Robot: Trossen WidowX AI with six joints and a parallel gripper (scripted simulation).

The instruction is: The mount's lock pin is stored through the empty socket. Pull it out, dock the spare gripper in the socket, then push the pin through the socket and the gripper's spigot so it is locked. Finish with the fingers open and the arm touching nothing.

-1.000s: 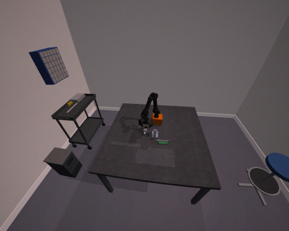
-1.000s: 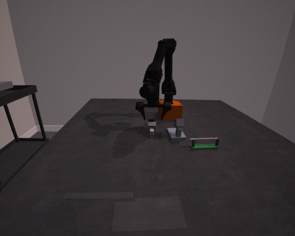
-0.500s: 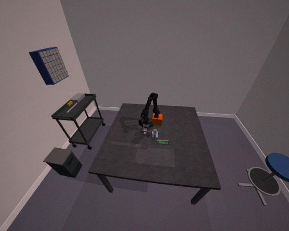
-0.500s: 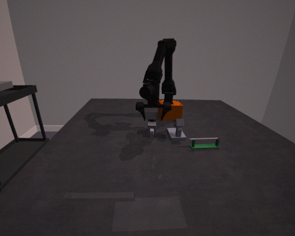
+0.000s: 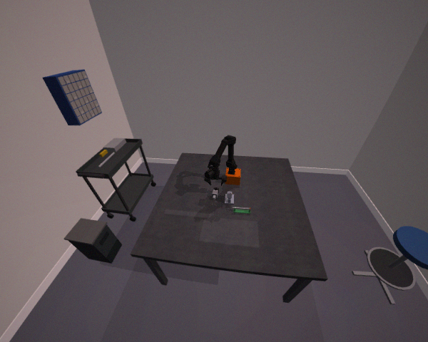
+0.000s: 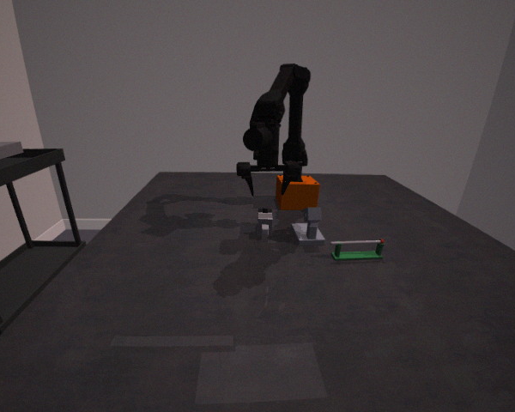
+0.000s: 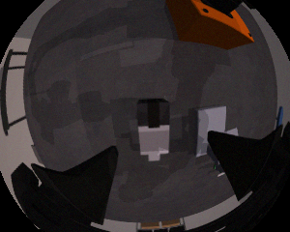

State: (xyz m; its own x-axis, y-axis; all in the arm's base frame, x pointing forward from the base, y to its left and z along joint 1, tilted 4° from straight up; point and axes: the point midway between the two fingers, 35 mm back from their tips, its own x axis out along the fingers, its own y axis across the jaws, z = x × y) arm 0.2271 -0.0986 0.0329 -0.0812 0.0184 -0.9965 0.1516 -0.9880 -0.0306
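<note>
Now: the spare gripper 20 mm ahead of my gripper tip and 90 mm below it. Round my gripper tip: grey mount: 50 mm ahead, 130 mm to the left, 60 mm below; green cradle: 140 mm ahead, 260 mm to the left, 90 mm below.
</note>
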